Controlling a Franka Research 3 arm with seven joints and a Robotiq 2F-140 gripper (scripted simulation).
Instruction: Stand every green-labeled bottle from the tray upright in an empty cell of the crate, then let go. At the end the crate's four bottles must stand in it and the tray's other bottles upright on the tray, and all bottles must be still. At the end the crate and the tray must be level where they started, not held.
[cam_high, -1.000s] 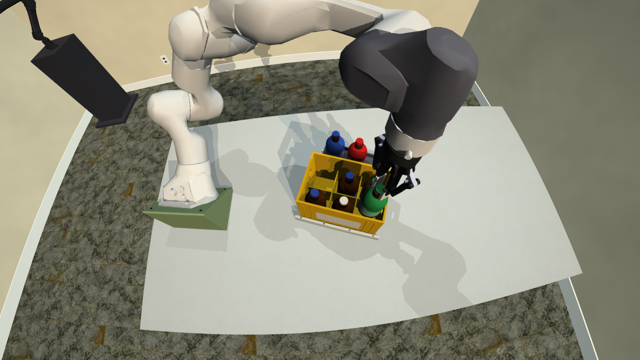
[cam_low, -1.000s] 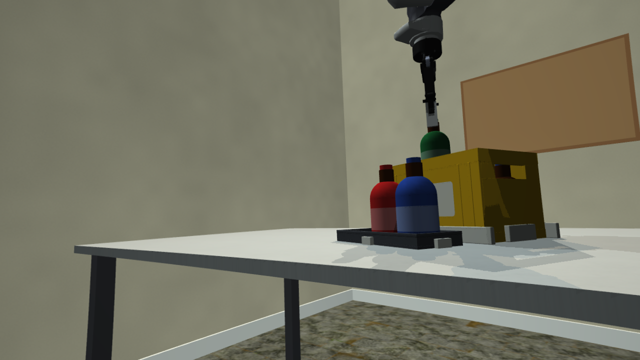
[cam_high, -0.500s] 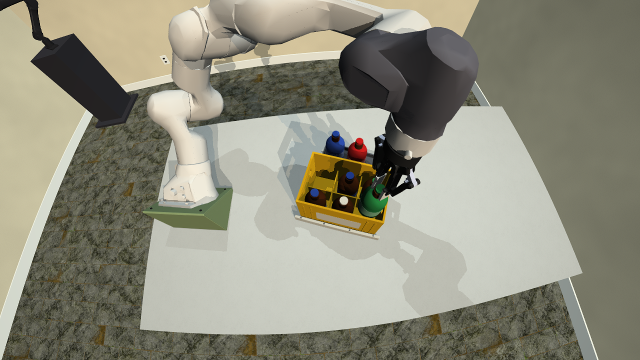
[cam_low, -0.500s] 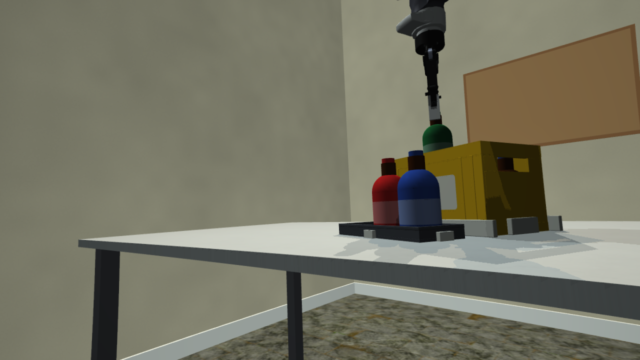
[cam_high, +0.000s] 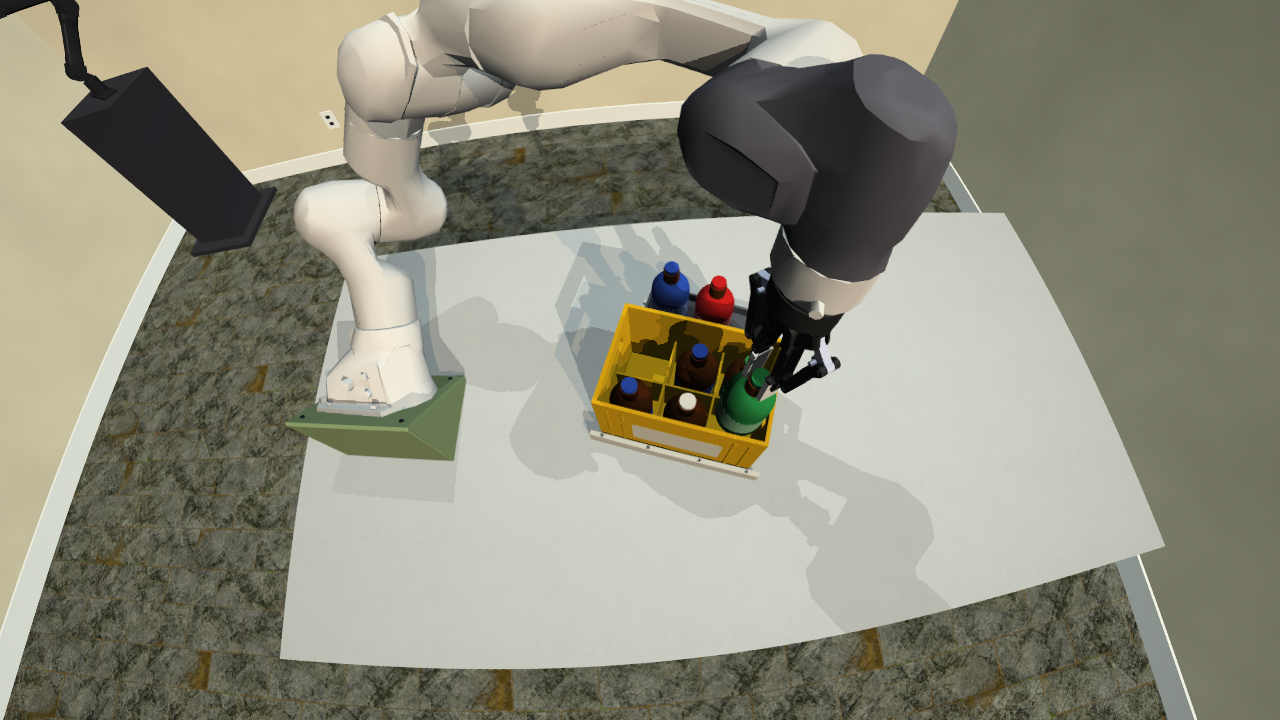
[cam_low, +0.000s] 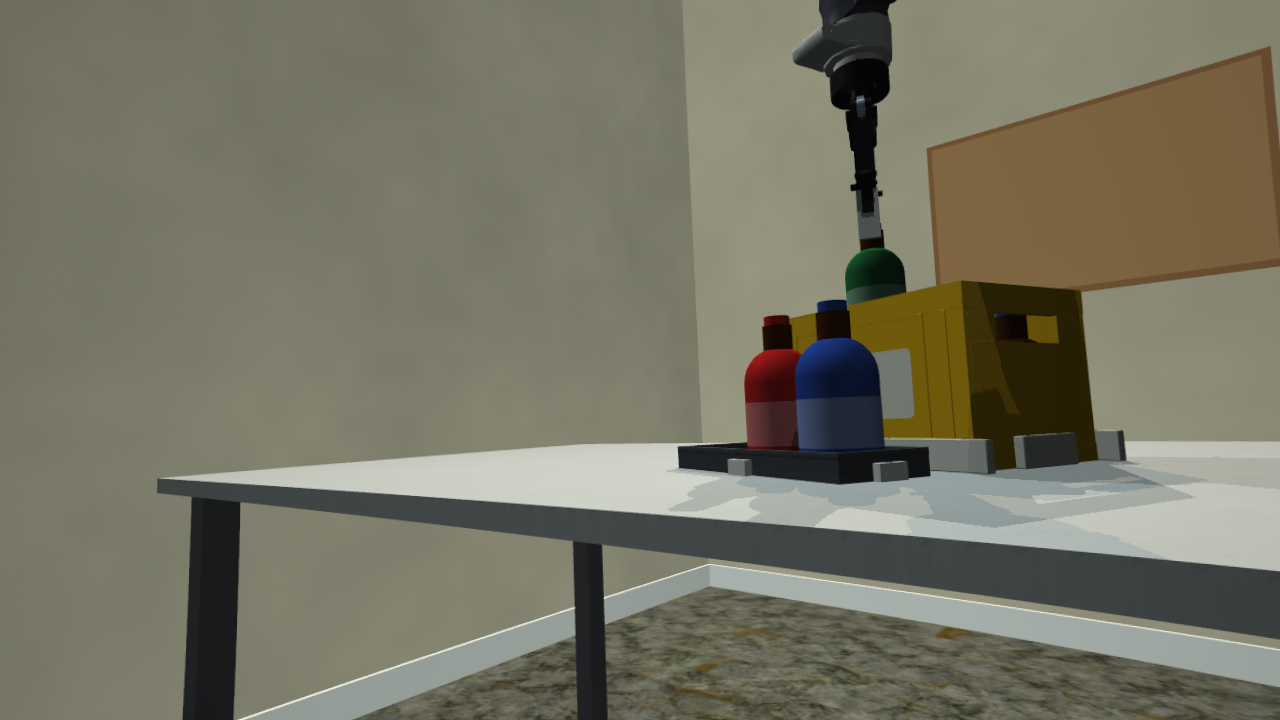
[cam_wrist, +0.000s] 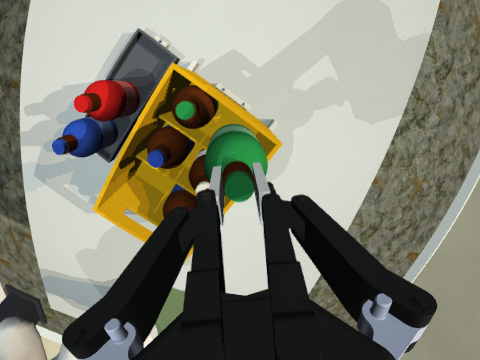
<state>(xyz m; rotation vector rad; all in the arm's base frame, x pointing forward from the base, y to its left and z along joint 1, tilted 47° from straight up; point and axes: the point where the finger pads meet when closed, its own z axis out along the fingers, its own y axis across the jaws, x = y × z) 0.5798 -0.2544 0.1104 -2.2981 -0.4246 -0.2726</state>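
My hand is 9 cm above the green-labeled bottle. Round my hand: blue-labeled bottle (29 cm to the left, 23 cm below, 8 cm behind); red bottle (25 cm to the left, 23 cm below); dark tray (30 cm below, 25 cm to the left).
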